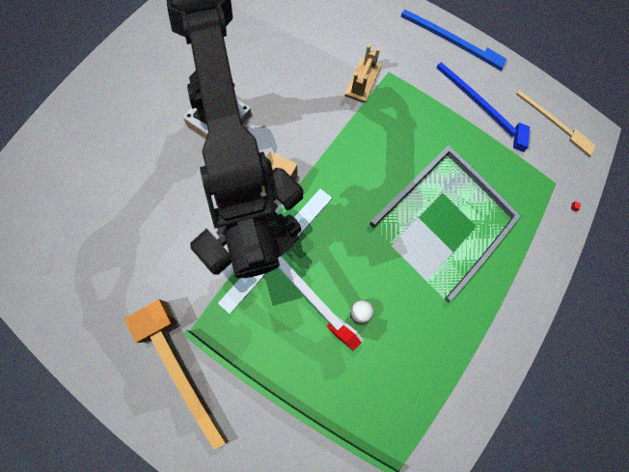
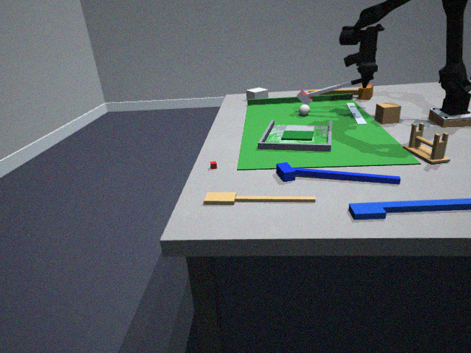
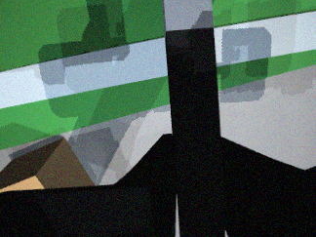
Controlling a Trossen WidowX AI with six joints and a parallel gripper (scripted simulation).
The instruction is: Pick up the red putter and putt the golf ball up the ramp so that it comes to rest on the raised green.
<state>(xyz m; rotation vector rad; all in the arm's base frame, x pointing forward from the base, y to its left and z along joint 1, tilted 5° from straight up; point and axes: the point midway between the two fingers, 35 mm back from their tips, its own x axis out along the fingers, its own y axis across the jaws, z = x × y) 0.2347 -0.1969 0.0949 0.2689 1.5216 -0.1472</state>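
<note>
The white strip is 90 mm below my gripper tip, 30 mm ahead of it and 20 mm to the left of it. Also, from my gripper tip: white golf ball (230 mm ahead, 70 mm below, 10 mm to the right); then tan cube (130 mm to the left, 70 mm below, 40 mm behind); then red putter (110 mm ahead, 30 mm to the right).
</note>
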